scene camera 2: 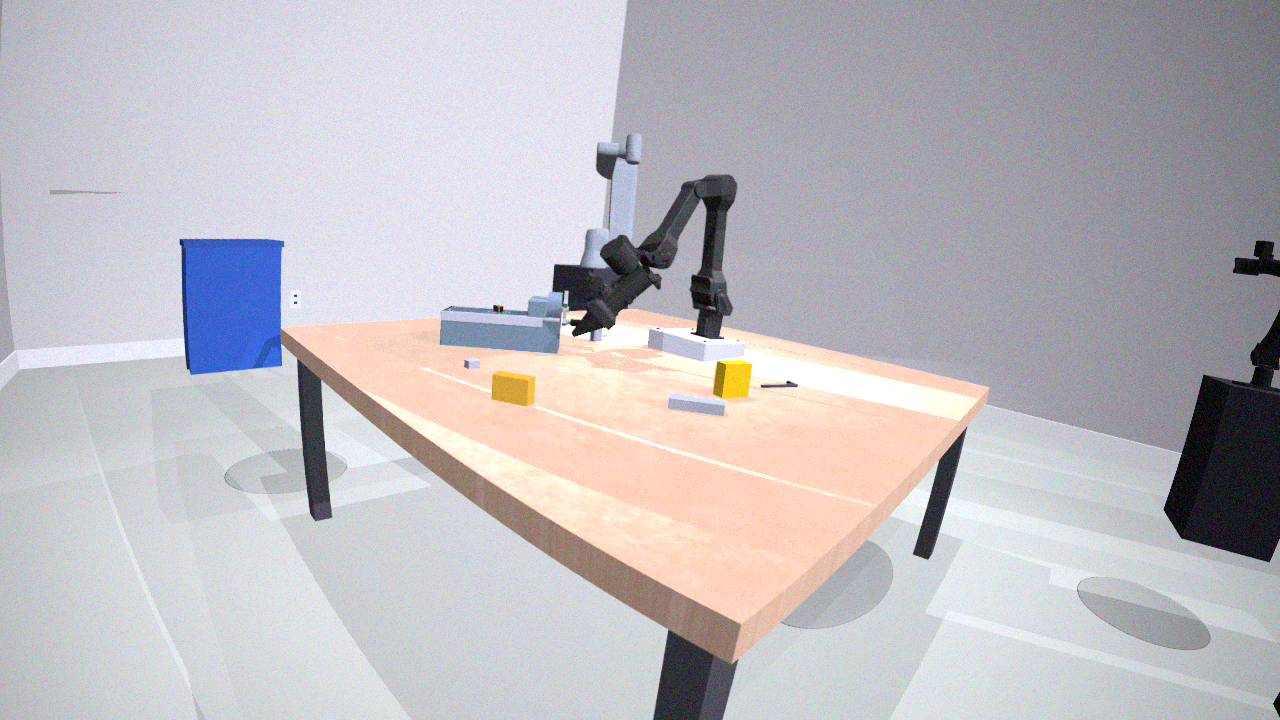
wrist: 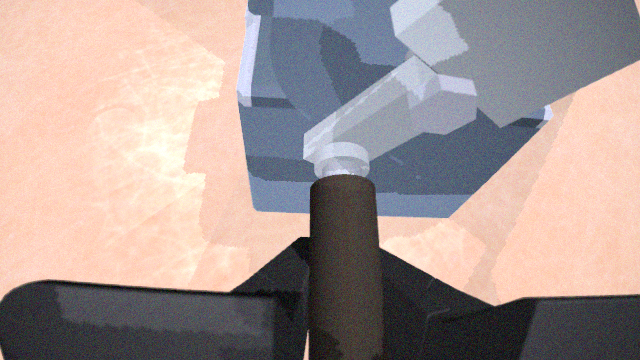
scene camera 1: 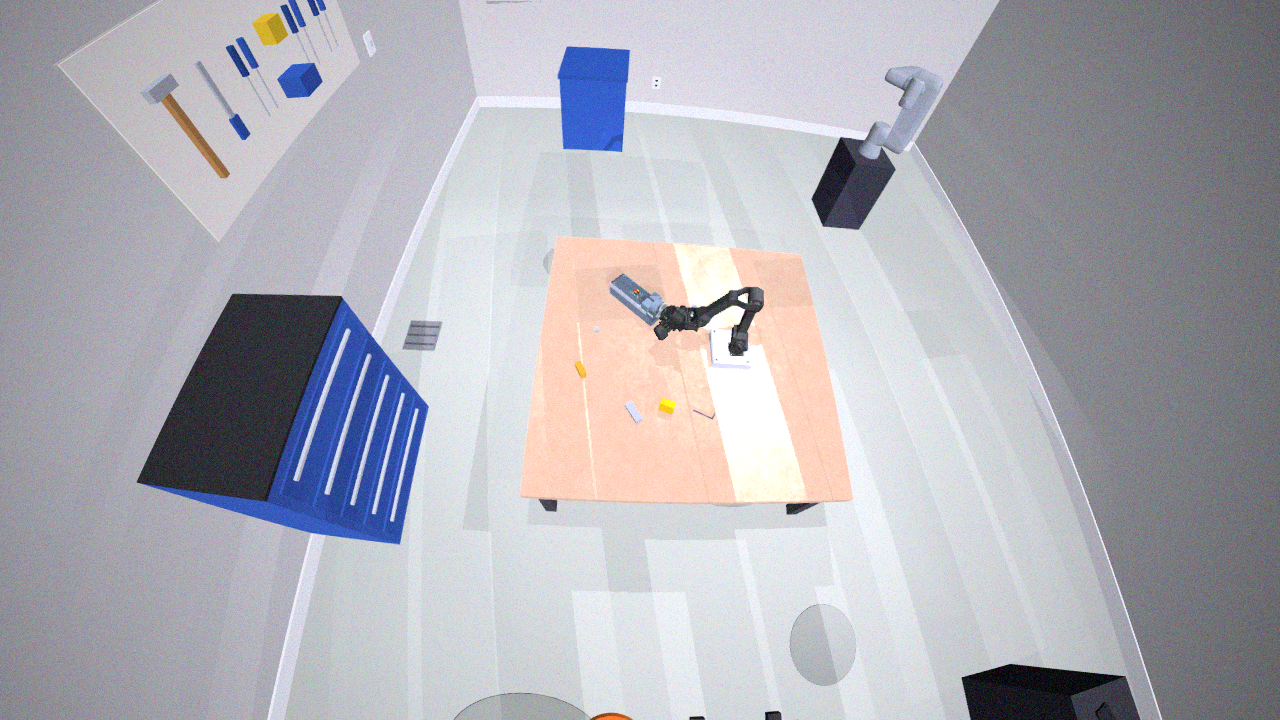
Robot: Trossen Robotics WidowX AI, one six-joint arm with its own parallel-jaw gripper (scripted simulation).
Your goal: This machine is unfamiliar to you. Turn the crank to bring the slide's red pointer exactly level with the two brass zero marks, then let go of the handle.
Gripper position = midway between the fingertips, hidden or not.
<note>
I see my gripper (scene camera 2: 572, 334), a dark brown handle (wrist: 346, 306) and a flat grey bar (scene camera 2: 678, 402).
My gripper is seen too in the wrist view (wrist: 331, 252). The wrist view does not show the flat grey bar: it is out of frame.
</note>
